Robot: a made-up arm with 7 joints.
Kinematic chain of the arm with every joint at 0, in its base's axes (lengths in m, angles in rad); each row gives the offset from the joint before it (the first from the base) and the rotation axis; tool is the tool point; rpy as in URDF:
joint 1: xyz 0 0 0.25 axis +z
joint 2: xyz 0 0 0 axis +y
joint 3: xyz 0 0 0.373 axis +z
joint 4: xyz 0.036 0 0 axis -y
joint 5: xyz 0.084 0 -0.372 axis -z
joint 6: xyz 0 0 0 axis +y
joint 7: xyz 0.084 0 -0.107 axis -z
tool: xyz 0 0 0 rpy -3.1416 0 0
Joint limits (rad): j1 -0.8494..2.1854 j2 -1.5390..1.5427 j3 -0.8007..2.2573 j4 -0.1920..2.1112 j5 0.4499..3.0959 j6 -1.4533..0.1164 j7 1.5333..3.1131
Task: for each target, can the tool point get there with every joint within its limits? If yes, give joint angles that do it. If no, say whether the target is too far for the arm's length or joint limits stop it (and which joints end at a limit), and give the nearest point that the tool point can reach.
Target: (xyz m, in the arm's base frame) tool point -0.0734 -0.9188 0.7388
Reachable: no: too far | nearest point -0.0592 -0.7410 0.6442 | short by 0.202 m
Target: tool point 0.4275 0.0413 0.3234
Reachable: yes | joints -0.1451 0.4393 0.6364 1.0189 1.8470 -1.2490 1.9407
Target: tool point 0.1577 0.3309 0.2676
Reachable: yes | joints 1.2084 0.4302 0.2513 0.8922 2.1579 -1.1471 2.5218
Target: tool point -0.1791 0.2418 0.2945
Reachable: yes | joints 1.0922 1.0263 1.8002 0.7635 2.3429 -1.2698 2.7232
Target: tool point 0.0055 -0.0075 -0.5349
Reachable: no: joint limits stop it (at a limit: joint 1, joint 2, joint 5, joint 6) | nearest point 0.1005 -0.1151 -0.2360 | short by 0.332 m
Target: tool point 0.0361 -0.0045 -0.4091
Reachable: no: joint limits stop it (at a limit: joint 2, joint 5, joint 6) | nearest point 0.1327 -0.0165 -0.2264 | short by 0.207 m
